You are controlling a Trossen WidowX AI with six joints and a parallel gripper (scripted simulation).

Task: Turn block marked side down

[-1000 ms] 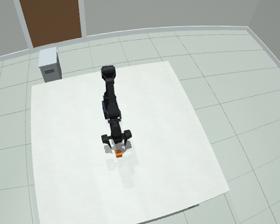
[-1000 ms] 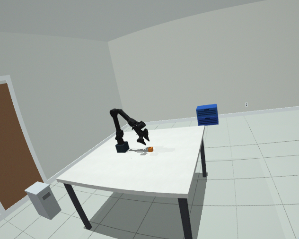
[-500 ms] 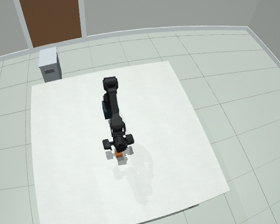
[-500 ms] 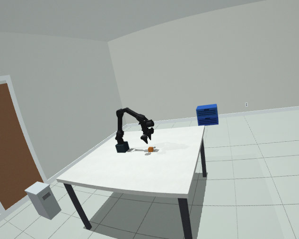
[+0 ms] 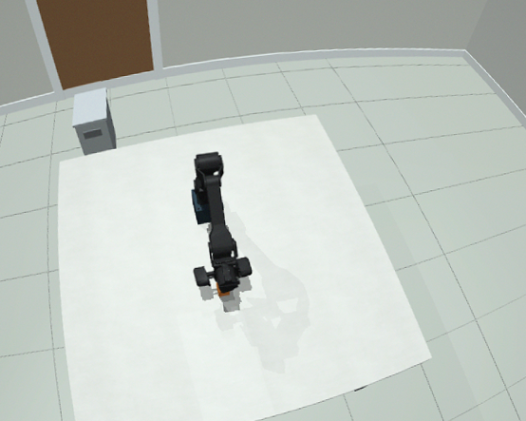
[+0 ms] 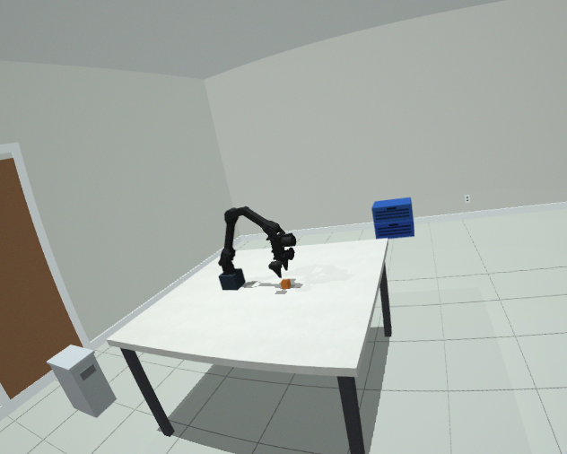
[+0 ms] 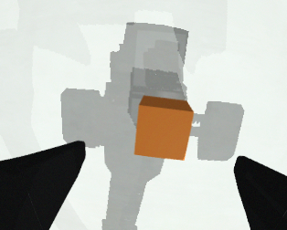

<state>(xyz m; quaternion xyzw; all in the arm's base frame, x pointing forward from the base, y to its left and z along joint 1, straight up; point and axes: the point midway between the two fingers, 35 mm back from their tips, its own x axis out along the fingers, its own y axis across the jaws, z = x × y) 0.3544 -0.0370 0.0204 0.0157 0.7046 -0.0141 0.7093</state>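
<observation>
Right now my gripper tip is 6 cm above the orange block and 1 cm past it.
</observation>
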